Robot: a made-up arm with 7 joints.
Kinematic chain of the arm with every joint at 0, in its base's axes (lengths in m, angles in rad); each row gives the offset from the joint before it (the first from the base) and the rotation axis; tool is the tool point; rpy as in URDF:
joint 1: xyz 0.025 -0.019 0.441 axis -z
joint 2: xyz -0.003 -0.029 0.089 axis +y
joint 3: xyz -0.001 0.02 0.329 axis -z
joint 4: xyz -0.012 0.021 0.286 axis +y
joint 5: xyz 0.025 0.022 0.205 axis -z
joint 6: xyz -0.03 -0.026 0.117 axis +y
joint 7: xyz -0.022 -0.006 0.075 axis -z
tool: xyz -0.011 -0.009 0 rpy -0.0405 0.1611 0.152
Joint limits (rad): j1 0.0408..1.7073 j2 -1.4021..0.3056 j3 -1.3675..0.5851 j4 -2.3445..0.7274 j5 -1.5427..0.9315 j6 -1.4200..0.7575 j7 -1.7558..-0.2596
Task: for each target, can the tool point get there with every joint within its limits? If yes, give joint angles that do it. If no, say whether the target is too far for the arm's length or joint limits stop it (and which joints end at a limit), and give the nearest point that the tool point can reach.
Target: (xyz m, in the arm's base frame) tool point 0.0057 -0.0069 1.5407
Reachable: yes | joints 0.6873 -0.0263 -0.9489 0.1509 -0.0217 -0.0745 -0.3992
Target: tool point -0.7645 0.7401 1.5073
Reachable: no: too far | nearest point -0.5272 0.5120 1.2128 | short by 0.442 m
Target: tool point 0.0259 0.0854 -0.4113
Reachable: no: joint limits stop it (at a limit: joint 2, joint 4, joint 5, joint 7) | nearest point 0.0288 0.4191 0.2503 | short by 0.741 m
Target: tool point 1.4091 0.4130 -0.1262
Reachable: no: too far | nearest point 0.3844 0.5619 0.3339 | short by 1.133 m
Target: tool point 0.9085 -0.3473 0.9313
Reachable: no: joint limits stop it (at a limit: joint 2, joint 4, joint 5, joint 6) | nearest point 0.5376 -0.2095 1.2594 | short by 0.514 m
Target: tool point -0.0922 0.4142 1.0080
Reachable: yes | joints 1.5593 -0.1406 -0.3698 -1.5612 0.3379 -0.7324 -0.5040
